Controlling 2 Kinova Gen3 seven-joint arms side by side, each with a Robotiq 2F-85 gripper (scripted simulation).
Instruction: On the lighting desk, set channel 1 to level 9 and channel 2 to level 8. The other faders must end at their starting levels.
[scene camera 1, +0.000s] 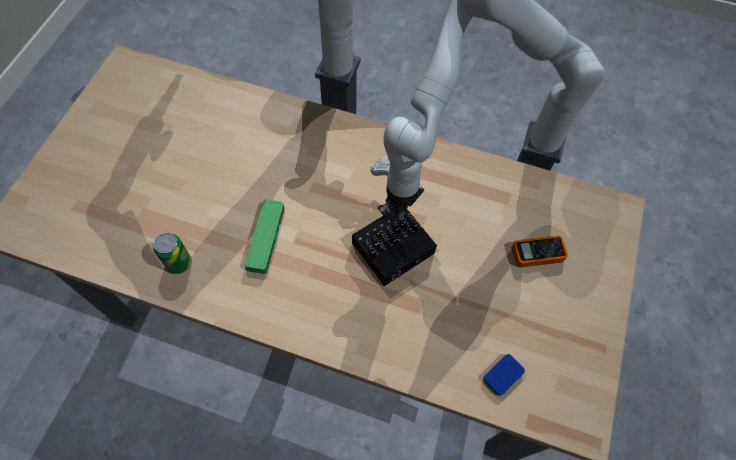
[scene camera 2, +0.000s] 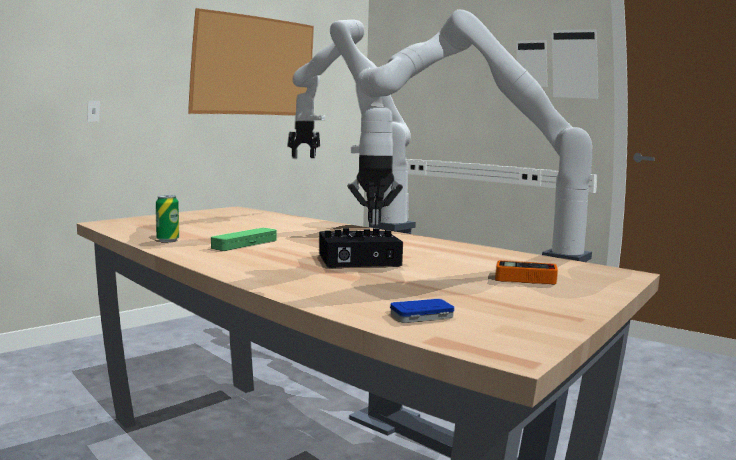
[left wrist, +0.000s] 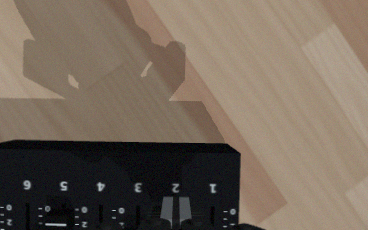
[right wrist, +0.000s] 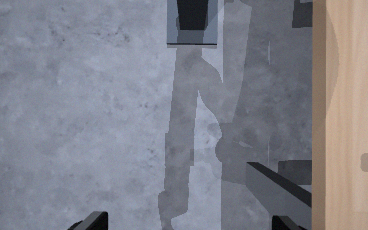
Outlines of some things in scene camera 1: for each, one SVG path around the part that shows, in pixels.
A green case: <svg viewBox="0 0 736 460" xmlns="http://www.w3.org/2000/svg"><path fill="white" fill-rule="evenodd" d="M281 201L270 199L263 201L245 261L245 267L249 272L266 274L268 271L285 210L284 203Z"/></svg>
A blue box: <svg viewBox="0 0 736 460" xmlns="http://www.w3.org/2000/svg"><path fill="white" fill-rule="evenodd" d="M510 354L505 355L483 377L483 381L498 396L505 394L525 372L524 367Z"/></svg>
